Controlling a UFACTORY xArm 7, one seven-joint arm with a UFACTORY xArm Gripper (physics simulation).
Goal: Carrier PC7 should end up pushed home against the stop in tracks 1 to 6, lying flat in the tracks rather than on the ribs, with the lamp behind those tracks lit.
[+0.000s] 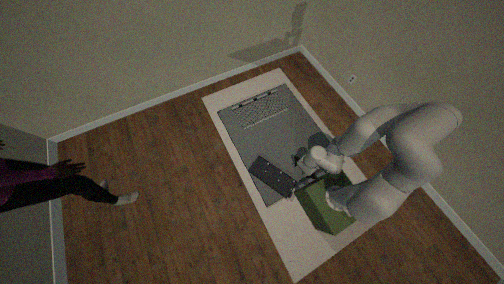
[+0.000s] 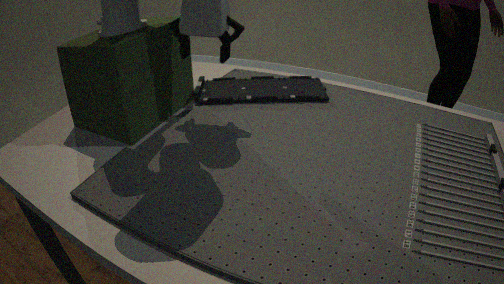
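Where they show: gripper, fingertip midpoint: [image 1: 301, 171] [image 2: 204, 59]; arm's base, origin of the base link: [image 1: 336, 197] [image 2: 122, 29].
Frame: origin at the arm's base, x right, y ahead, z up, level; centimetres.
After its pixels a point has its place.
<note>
A dark flat carrier [image 1: 270, 175] @(y 29.3, x -18.9, z -20.5 cm) [image 2: 270, 90] @(y 30.7, x -17.0, z -20.5 cm) lies on the perforated grey board [image 1: 280, 135] @(y 50.5, x 4.7, z -21.6 cm) [image 2: 300, 155] @(y 45.1, x 6.1, z -21.5 cm), near the green block and away from the tracks. A small raised part stands at its end nearest the block; no PC7 marking is legible. My gripper [image 1: 302, 168] @(y 20.8, x -3.6, z -8.6 cm) [image 2: 205, 50] @(y 20.8, x -3.6, z -8.6 cm) is open and empty, above the board between the carrier and the arm's side, beside the green block. The ribbed tracks [image 1: 261, 111] [image 2: 460, 195] at the far end hold no carrier. The stop bar [image 1: 262, 96] @(y 87.1, x 11.8, z -20.2 cm) [image 2: 497, 162] @(y 88.2, x -3.1, z -20.0 cm) runs behind them; its small lamps look dark. The number strip [image 1: 266, 118] [image 2: 413, 190] is blurred.
The green block [image 1: 320, 210] @(y -0.1, x -11.3, z 0.1 cm) [image 2: 100, 90] @(y 3.2, x 13.0, z -10.5 cm) carries the arm's base and stands close to the carrier's raised end. The pale table [image 1: 295, 250] @(y -14.7, x -30.1, z -22.8 cm) [image 2: 30, 155] @(y -15.5, x 28.0, z -22.8 cm) extends around the board. A person [image 1: 40, 185] [image 2: 452, 50] stands beyond the carrier's side of the table. Arm shadows cross the board.
</note>
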